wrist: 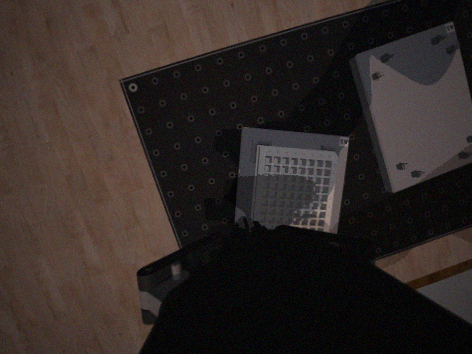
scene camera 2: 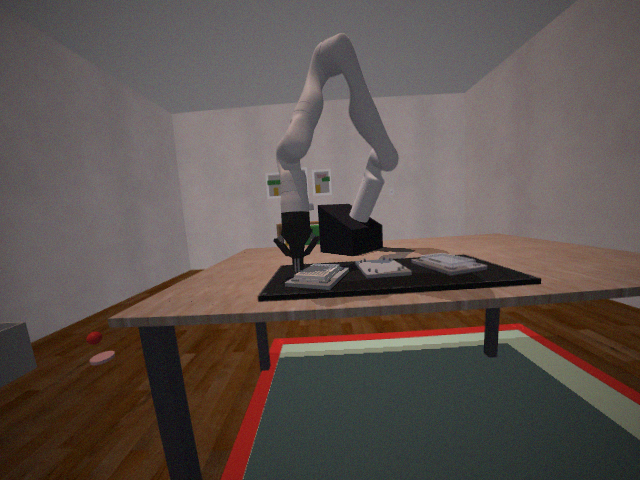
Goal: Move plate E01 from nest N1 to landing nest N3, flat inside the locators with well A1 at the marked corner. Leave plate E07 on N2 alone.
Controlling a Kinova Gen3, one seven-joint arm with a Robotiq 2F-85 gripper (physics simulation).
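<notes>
A pale well plate [scene camera 2: 323, 271] [wrist: 295, 195] sits on the left grey nest [scene camera 2: 308, 283] [wrist: 247, 155], which has a corner label at its upper right in the wrist view. The middle nest [scene camera 2: 383, 268] [wrist: 420, 110] holds no plate; its small dark locator pins stand up, and a corner label shows. Another plate [scene camera 2: 445, 261] sits on the right nest. Plate names are not readable. My gripper [scene camera 2: 297, 267] [wrist: 245, 227] is shut and empty, pointing down low beside the left nest, at its far left side in the scene view. Its dark body hides the plate's lower end in the wrist view.
The nests stand on a black perforated board [scene camera 2: 413, 284] [wrist: 200, 125] on the wooden table [scene camera 2: 217, 294] [wrist: 65, 175]. The black arm base [scene camera 2: 348, 232] stands behind the board. A dark green mat with a red border [scene camera 2: 434, 408] lies on the floor.
</notes>
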